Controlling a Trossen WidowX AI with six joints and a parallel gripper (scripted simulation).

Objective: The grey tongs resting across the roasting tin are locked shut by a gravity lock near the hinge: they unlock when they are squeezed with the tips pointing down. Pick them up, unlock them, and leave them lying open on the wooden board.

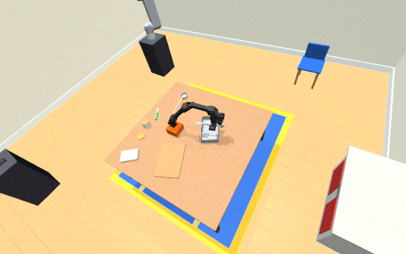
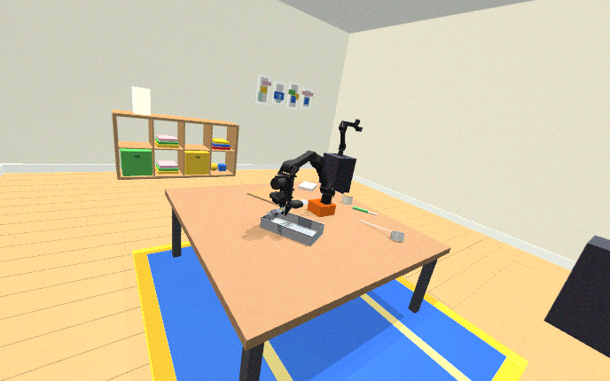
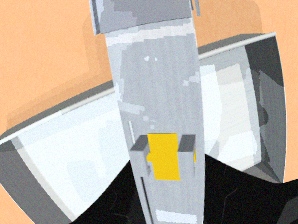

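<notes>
The yellow lock piece lies 20 mm ahead of my gripper tip, 10 mm to the left of it and 40 mm above it. From my gripper tip the other things lie so: roasting tin: 60 mm behind, 70 mm below; then green-handled tool: 750 mm behind, 80 mm to the right, 90 mm below; then wooden board: 220 mm behind, 470 mm to the right, 90 mm below.
</notes>
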